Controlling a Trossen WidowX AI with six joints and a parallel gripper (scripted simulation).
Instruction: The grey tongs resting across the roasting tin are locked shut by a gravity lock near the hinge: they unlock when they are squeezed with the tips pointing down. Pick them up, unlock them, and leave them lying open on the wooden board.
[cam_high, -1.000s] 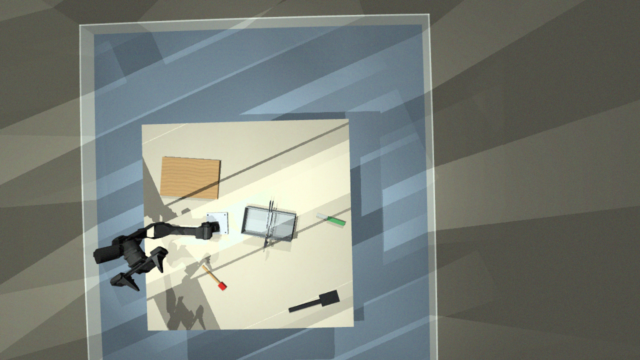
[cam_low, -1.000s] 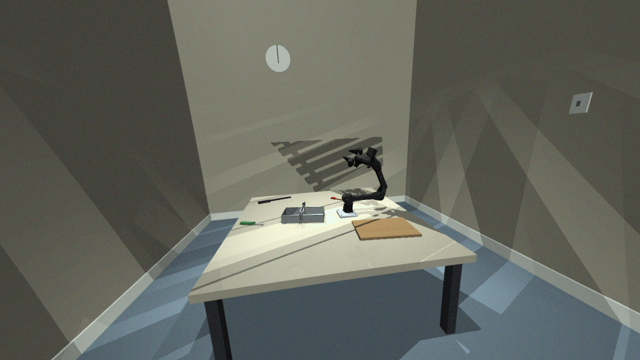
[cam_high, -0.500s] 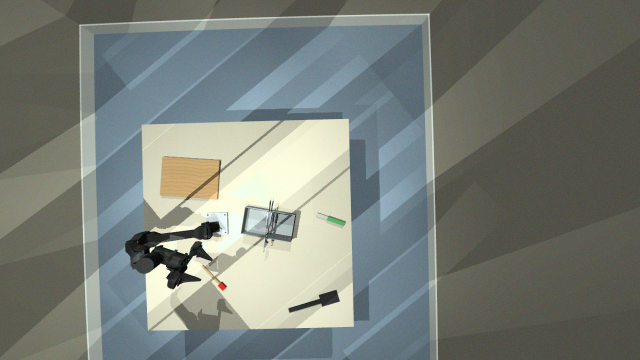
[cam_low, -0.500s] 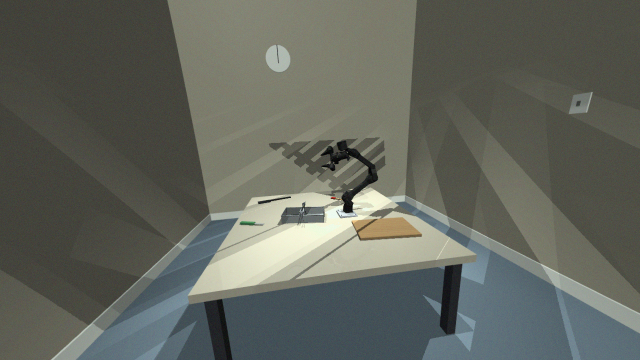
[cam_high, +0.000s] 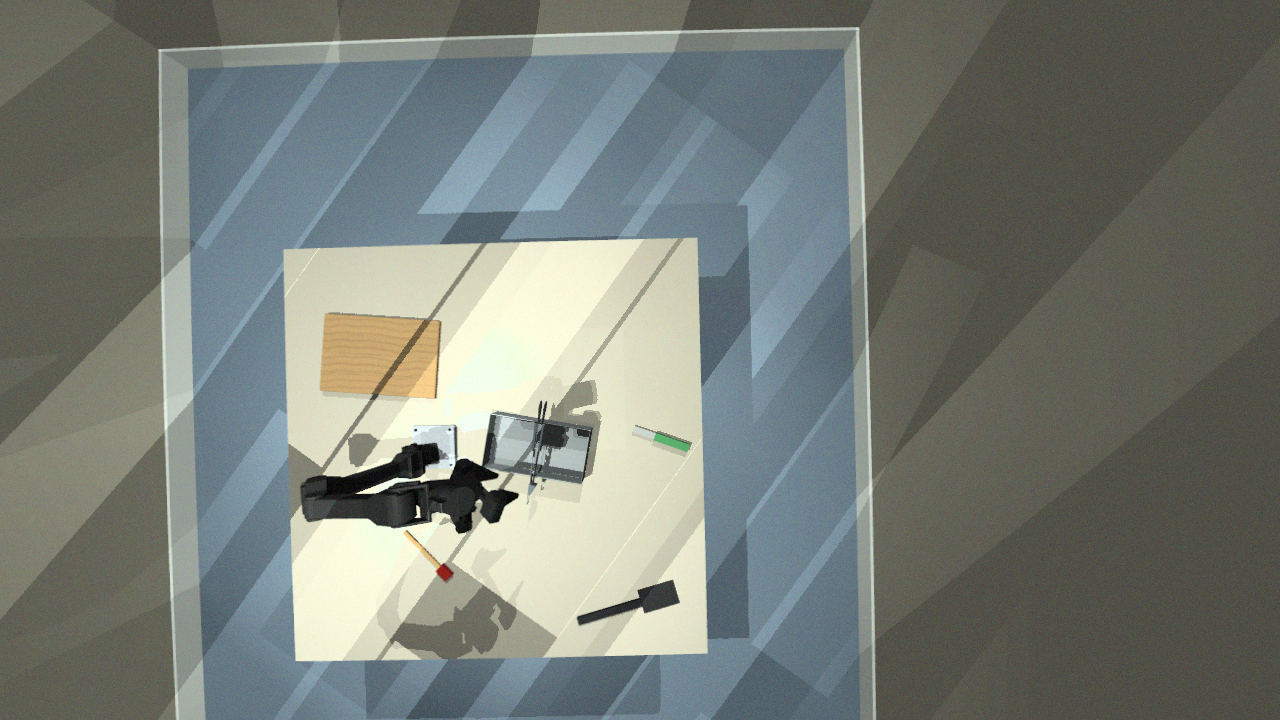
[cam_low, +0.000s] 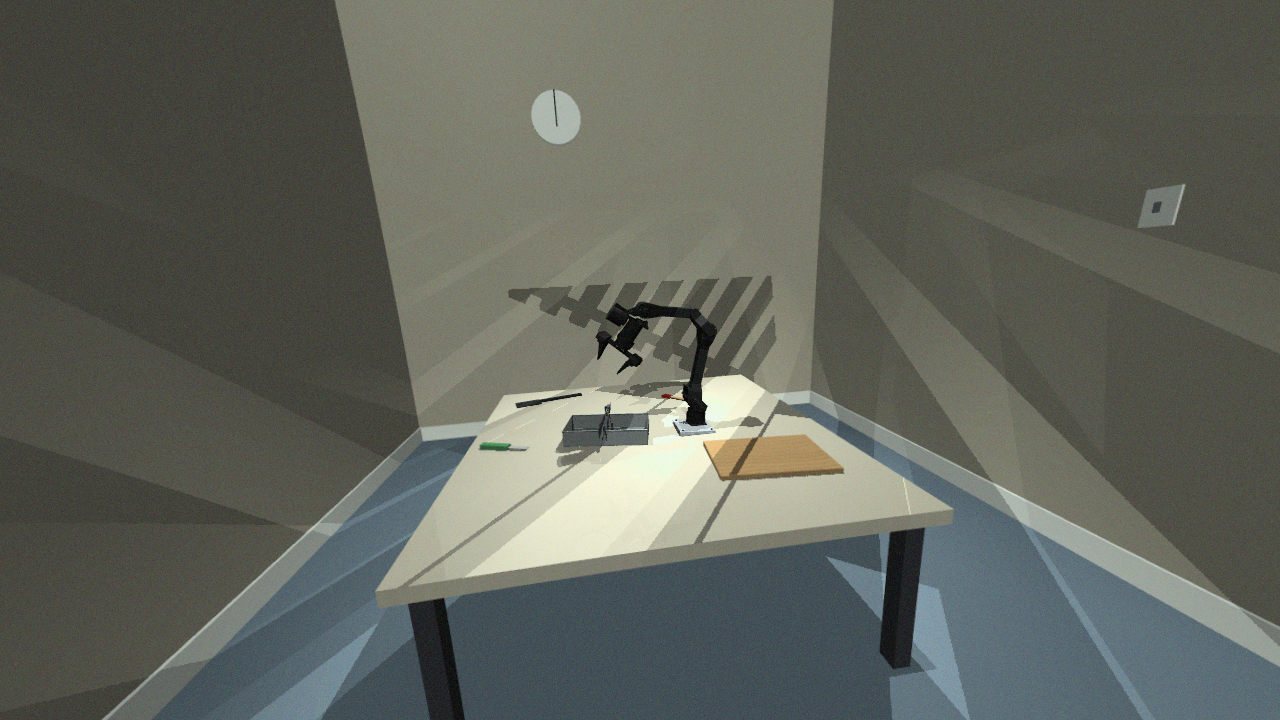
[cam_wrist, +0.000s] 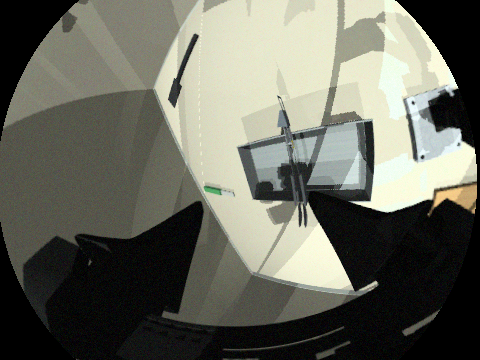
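Now: gripper tip 2 cm short of the grey roasting tin, 4 cm to the right of it and 23 cm above it. Also, from my gripper tip: wooden board: 44 cm behind, 38 cm to the left, 25 cm below; black spatula: 25 cm ahead, 49 cm to the right, 26 cm below; red-headed wooden tool: 36 cm behind, 27 cm to the right, 25 cm below.
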